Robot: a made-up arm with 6 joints. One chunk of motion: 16 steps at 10 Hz.
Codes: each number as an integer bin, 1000 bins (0 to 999) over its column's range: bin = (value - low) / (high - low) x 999, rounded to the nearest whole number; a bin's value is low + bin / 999 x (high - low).
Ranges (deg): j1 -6..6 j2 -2..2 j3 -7..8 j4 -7..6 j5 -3..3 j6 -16..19
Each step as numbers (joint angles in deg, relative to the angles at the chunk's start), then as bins.
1 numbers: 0.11 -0.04 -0.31 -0.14 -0.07 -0.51
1 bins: 509 490 446 527 488 442
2 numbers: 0.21 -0.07 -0.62 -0.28 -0.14 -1.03
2 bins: 517 482 425 516 476 427
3 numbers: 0.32 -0.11 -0.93 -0.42 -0.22 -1.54
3 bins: 526 472 404 506 463 413
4 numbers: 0.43 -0.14 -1.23 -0.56 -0.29 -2.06
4 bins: 535 465 384 495 451 398
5 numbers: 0.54 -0.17 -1.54 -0.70 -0.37 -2.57
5 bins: 544 457 364 484 438 383
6 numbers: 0.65 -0.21 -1.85 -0.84 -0.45 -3.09
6 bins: 554 447 343 473 425 368
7 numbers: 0.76 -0.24 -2.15 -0.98 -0.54 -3.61
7 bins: 563 440 323 463 410 354
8 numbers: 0.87 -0.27 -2.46 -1.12 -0.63 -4.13
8 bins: 572 432 302 452 395 339
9 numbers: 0.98 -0.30 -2.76 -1.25 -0.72 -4.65
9 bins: 581 425 282 442 380 324
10 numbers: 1.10 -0.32 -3.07 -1.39 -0.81 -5.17
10 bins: 591 420 262 431 365 309
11 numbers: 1.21 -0.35 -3.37 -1.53 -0.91 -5.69
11 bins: 600 412 242 420 348 294
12 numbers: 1.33 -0.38 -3.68 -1.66 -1.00 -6.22
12 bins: 610 405 221 410 333 279
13 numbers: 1.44 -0.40 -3.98 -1.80 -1.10 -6.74
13 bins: 619 400 201 400 316 264
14 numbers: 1.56 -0.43 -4.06 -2.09 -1.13 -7.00
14 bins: 629 392 196 377 311 257
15 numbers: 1.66 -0.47 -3.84 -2.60 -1.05 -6.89
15 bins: 638 382 210 338 325 260
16 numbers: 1.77 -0.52 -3.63 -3.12 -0.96 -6.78
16 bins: 647 370 224 298 340 263
